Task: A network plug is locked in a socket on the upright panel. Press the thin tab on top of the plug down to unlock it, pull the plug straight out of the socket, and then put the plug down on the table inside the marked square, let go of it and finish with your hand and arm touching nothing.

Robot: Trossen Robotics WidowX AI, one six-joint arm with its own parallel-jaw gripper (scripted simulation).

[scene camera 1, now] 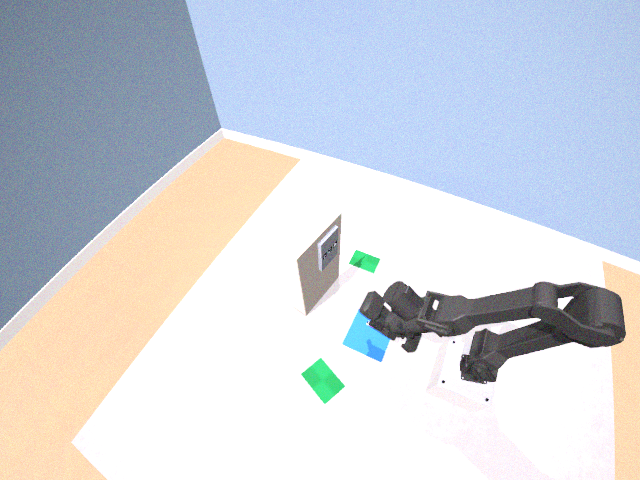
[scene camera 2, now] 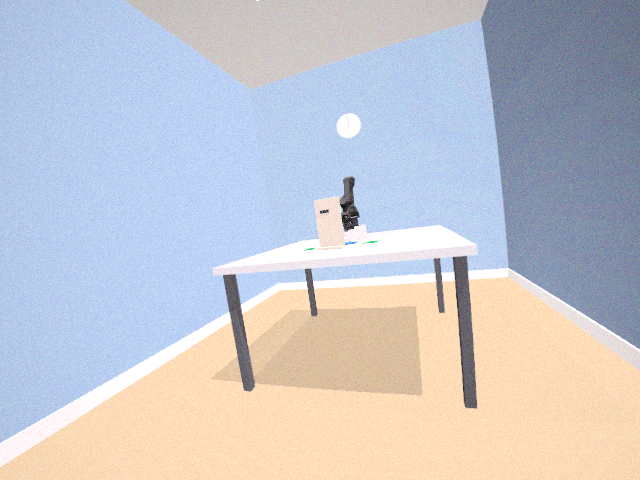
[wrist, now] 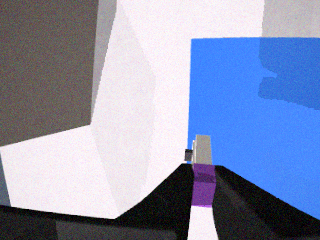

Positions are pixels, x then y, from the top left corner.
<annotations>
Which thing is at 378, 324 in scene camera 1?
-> My gripper.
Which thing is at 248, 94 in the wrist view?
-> A blue marked square.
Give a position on a blue marked square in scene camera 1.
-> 360, 337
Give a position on an upright panel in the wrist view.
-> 54, 54
</annotations>
